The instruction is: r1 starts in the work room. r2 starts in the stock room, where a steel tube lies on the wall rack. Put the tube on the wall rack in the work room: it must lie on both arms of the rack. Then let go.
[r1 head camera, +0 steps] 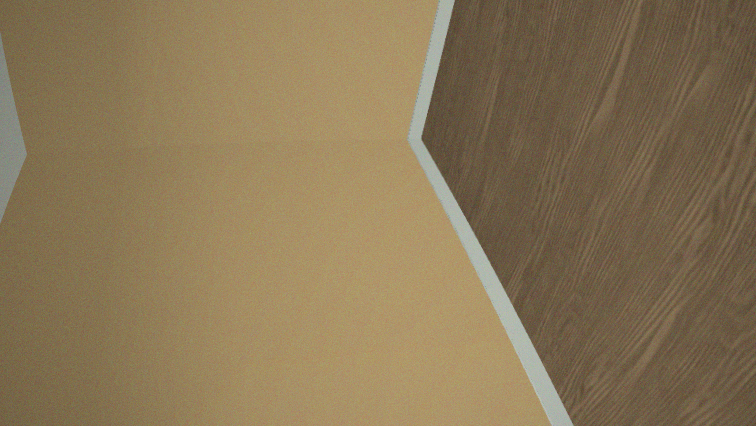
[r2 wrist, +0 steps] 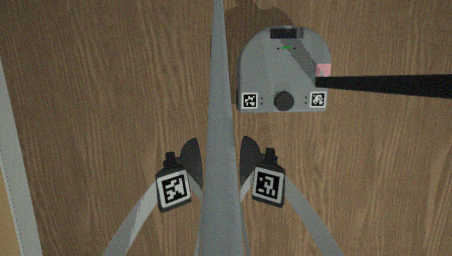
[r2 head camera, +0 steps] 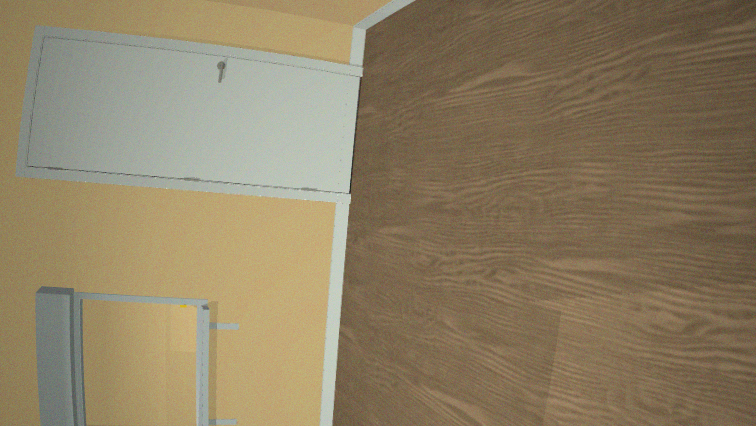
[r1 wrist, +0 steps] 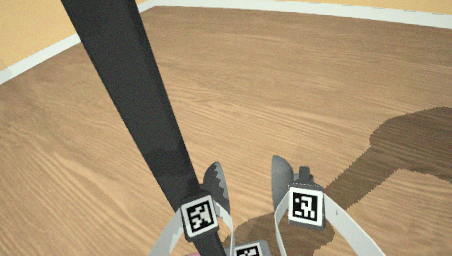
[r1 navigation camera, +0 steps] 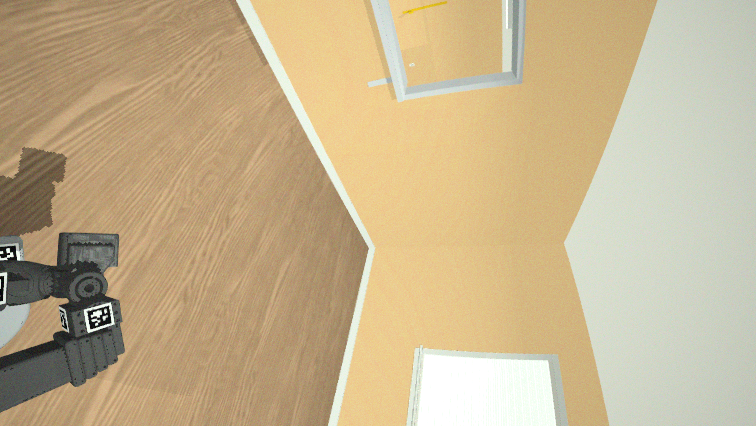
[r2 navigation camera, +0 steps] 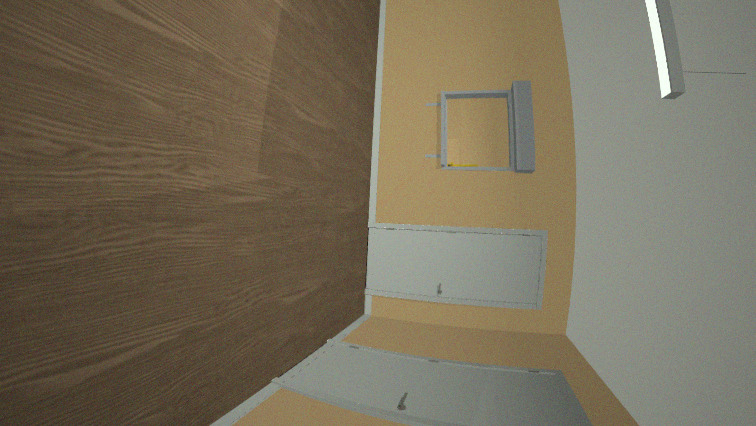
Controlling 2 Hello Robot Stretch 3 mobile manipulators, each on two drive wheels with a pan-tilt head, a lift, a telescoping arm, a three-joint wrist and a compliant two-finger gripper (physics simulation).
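A long grey steel tube runs up the middle of the r2 wrist view, between the fingers of r2's gripper. The gripper is shut on it, above the floor and beside r2's base. The tube's far end leaves the top of the view. r1's gripper is open with nothing between its fingers, above the floor in the r1 wrist view. r1's dark mast passes to its left. Neither wall rack can be made out with certainty.
A framed wall opening has short arms below it and a grey box above it on r2's side. A closed door stands beside it. Another door is on the adjoining wall. r1's navigation view shows a bright window.
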